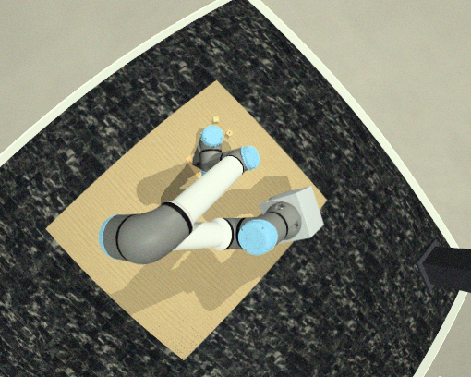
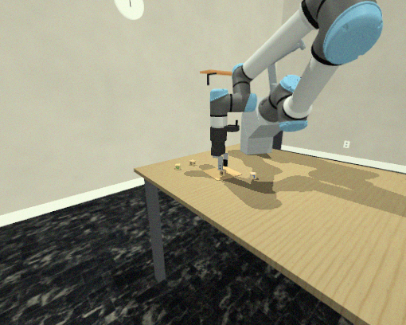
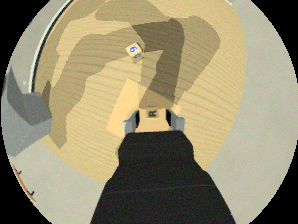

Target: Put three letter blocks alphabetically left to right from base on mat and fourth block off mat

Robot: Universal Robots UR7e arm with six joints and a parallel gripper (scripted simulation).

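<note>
Now: the mat 1 cm behind my hand, 3 cm to the right of it and 5 cm below it.
</note>
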